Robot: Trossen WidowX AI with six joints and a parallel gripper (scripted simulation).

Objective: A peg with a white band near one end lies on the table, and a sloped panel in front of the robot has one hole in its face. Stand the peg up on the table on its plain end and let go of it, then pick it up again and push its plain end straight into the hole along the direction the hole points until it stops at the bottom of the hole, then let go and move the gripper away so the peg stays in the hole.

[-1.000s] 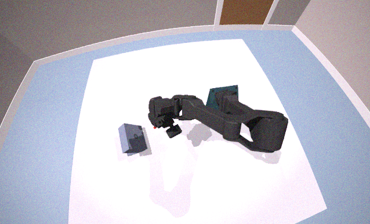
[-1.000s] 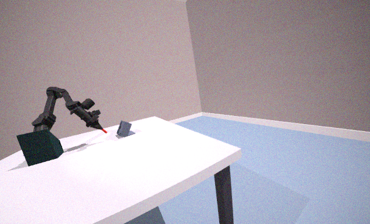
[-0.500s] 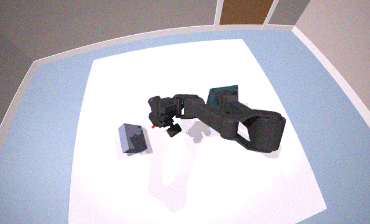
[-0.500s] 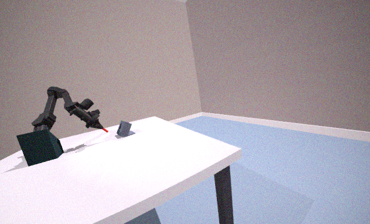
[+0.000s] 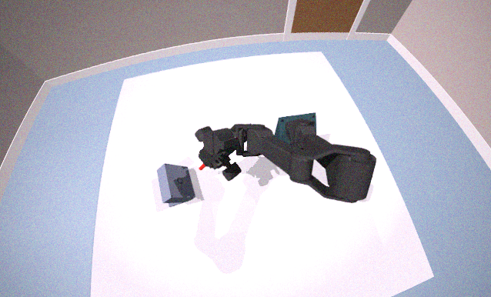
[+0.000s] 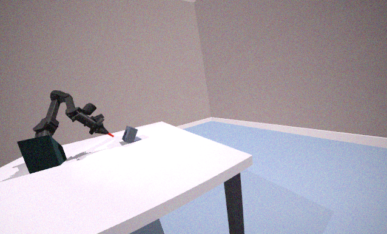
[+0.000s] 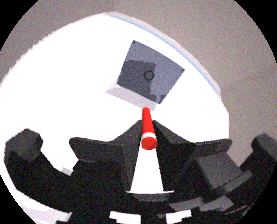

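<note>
Right now my gripper tip is 130 mm short of the grey sloped panel, 30 mm to the right of it and 50 mm above it. The rest, counted from my gripper tip: red peg: 10 mm behind, 10 mm above.
</note>
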